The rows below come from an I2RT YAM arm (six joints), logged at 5 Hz.
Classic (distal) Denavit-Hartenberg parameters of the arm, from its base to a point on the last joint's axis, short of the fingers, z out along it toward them. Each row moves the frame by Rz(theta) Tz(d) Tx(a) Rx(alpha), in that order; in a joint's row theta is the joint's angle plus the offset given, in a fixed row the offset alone. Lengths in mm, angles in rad.
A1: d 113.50  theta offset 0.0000  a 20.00  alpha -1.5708
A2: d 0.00  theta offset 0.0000  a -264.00  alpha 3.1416
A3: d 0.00  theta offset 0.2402  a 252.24  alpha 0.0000
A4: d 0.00  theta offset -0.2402  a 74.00  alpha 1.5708
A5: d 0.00  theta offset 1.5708  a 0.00  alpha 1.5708
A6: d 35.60  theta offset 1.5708  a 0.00  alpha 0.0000
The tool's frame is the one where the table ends.
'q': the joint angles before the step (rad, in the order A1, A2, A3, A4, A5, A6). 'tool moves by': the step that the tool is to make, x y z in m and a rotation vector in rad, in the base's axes. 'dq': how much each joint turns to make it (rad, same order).
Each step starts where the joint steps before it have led.
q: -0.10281, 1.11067, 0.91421, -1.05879, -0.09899, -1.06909
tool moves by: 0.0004, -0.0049, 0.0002, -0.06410, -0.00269, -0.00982
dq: -0.01449, 0.00010, 0.00030, 0.00782, 0.05874, -0.02440
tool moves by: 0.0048, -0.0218, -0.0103, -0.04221, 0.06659, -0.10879
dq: -0.09705, 0.05934, 0.00008, 0.00051, 0.05375, -0.00396
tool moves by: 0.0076, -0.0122, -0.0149, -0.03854, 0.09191, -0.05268
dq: -0.03921, 0.08120, -0.00054, 0.00125, 0.06031, 0.00007
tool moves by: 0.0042, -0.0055, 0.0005, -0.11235, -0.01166, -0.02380
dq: -0.00215, 0.00578, 0.00047, 0.04497, 0.10797, -0.00025
